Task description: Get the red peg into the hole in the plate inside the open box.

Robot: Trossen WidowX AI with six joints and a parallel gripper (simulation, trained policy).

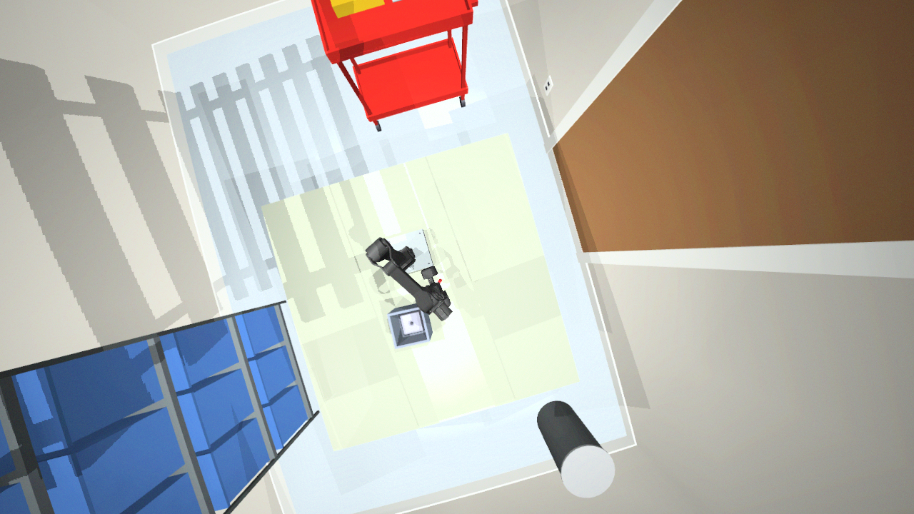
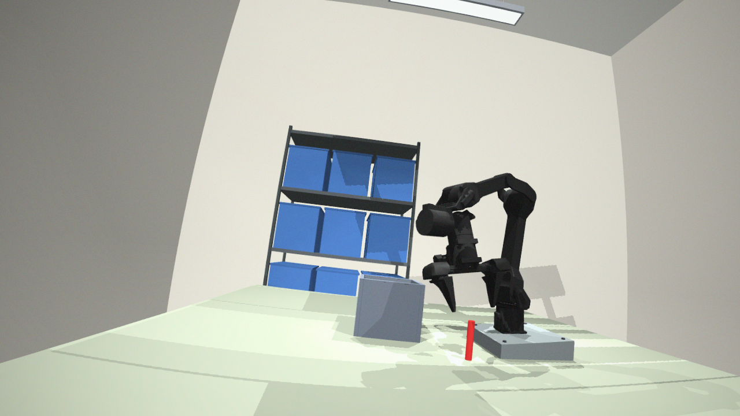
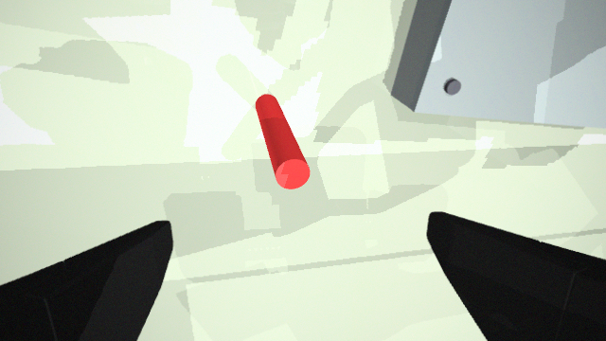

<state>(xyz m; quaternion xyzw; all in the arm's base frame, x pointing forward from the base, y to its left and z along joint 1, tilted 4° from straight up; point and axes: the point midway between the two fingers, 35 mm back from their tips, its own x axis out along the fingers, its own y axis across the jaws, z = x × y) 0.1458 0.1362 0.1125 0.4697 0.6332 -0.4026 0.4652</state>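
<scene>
The red peg is 60 mm below my gripper tip and 10 mm to the right of it.
</scene>
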